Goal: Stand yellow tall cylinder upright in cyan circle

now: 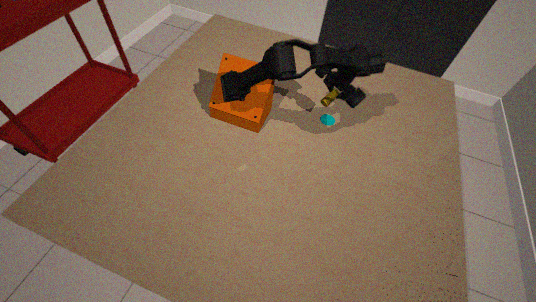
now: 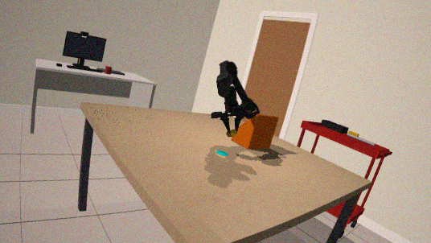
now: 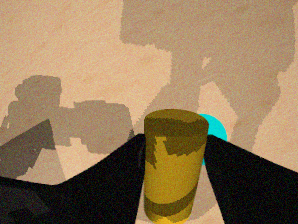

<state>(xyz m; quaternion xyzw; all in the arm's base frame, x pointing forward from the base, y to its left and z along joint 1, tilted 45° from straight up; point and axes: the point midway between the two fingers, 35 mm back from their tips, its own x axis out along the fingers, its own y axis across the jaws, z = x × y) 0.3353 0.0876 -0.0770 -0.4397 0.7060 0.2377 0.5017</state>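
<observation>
Now: gripper tip 10 mm short of the cyan circle, 20 mm to the left of it and 110 mm above it. Round my gripper tip: yellow tall cylinder (10 mm behind, 20 mm to the right, 10 mm below).
</observation>
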